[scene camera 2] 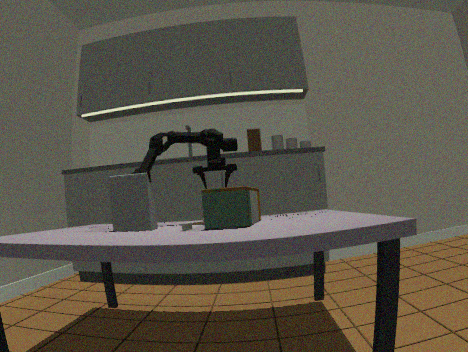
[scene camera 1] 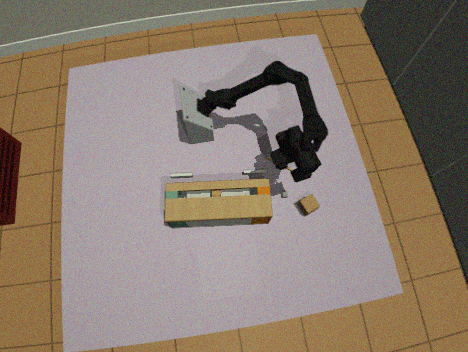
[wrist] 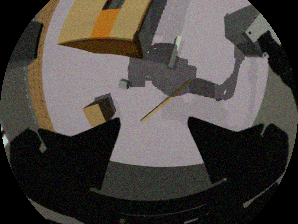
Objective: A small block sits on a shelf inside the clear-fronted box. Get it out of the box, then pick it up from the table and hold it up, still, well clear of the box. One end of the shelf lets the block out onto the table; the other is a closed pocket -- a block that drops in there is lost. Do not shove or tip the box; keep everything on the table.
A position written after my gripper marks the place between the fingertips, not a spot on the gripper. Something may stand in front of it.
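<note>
I can see my gripper [scene camera 1: 290, 164], and the wrist view gives me sight of that same gripper [wrist: 154, 121].
</note>
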